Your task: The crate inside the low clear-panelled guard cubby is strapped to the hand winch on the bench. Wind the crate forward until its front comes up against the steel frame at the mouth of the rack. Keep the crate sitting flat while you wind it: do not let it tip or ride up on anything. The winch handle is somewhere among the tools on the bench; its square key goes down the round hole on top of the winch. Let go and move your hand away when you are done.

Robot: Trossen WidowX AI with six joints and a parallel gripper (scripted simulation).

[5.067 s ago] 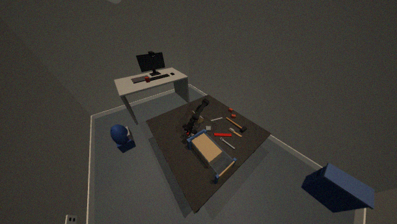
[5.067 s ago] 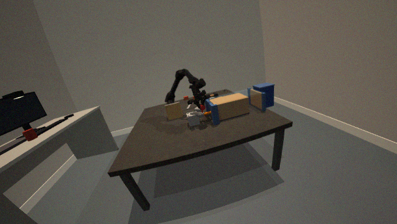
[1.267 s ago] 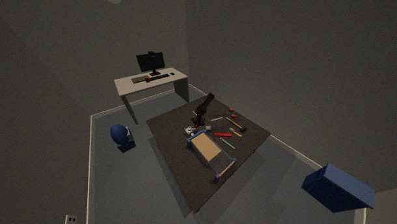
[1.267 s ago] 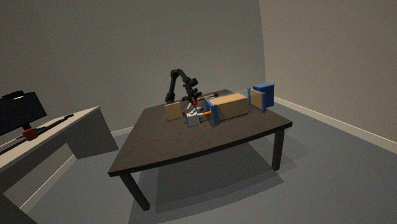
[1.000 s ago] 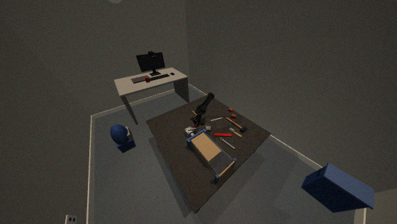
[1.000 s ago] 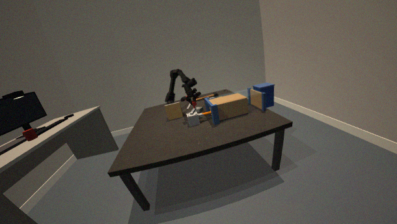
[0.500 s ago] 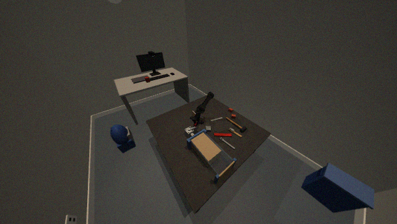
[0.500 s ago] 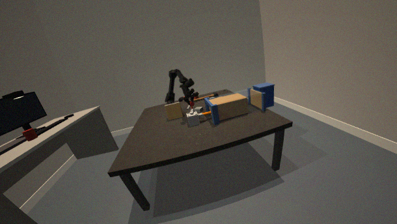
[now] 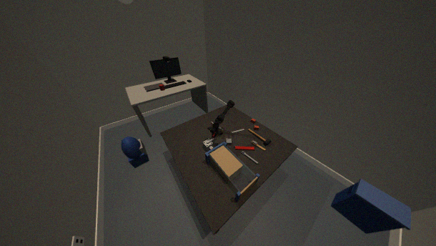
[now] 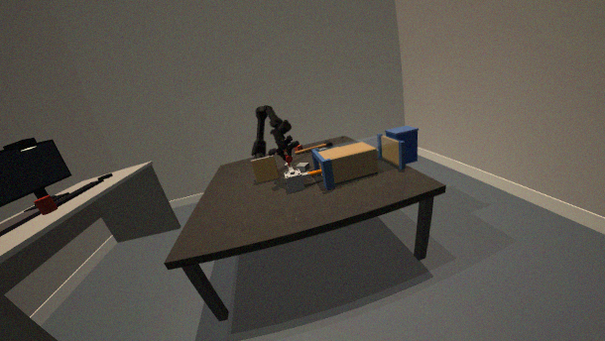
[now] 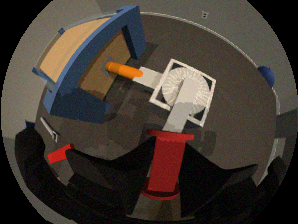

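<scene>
The red knob is 10 mm behind my gripper tip and 20 mm to the left of it. Also, from my gripper tip: winch handle 20 mm to the right, 30 mm below; grey hand winch 10 mm behind, 90 mm to the right, 100 mm below; blue frame 160 mm ahead, 70 mm to the right, 30 mm below.
</scene>
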